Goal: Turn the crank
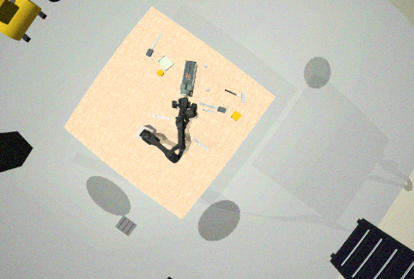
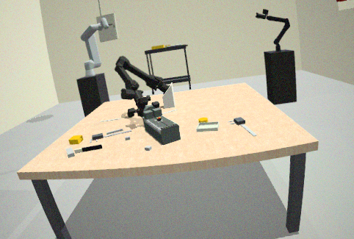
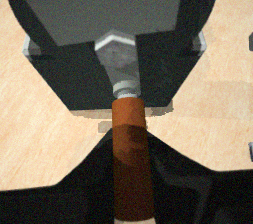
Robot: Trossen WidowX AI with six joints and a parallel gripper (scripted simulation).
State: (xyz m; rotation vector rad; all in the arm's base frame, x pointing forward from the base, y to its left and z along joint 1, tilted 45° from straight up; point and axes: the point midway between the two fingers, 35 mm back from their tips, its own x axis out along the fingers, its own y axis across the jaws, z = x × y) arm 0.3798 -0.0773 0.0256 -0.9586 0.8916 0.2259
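Now: the crank 4 cm above my gripper tip. Round my gripper tip: red pointer: 14 cm ahead, 9 cm to the left, 5 cm above; then brown crank handle: 3 cm above, 1 cm to the right, 1 cm behind; then yellow disc: 30 cm to the left, 3 cm ahead, 2 cm below.
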